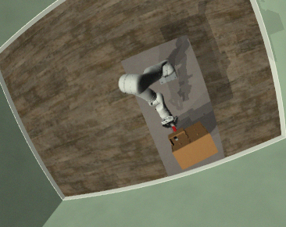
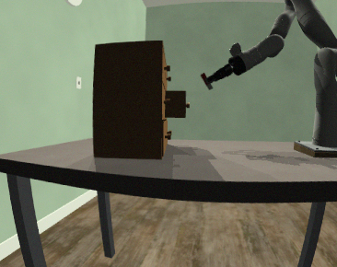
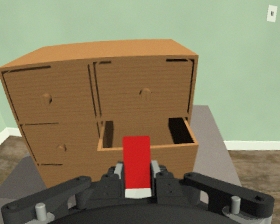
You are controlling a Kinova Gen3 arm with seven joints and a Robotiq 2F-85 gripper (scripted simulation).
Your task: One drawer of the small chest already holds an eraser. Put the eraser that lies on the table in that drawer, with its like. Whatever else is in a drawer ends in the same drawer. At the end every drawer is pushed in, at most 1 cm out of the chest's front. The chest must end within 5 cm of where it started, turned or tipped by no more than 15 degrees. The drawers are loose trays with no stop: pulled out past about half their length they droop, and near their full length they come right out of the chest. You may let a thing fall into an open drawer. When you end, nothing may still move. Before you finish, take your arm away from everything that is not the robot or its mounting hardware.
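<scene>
The dark eraser lies 160 mm ahead of my hand, 20 mm to the right of it and 130 mm below it. From my hand the other things lie so: red eraser 10 mm ahead, 10 mm below.
</scene>
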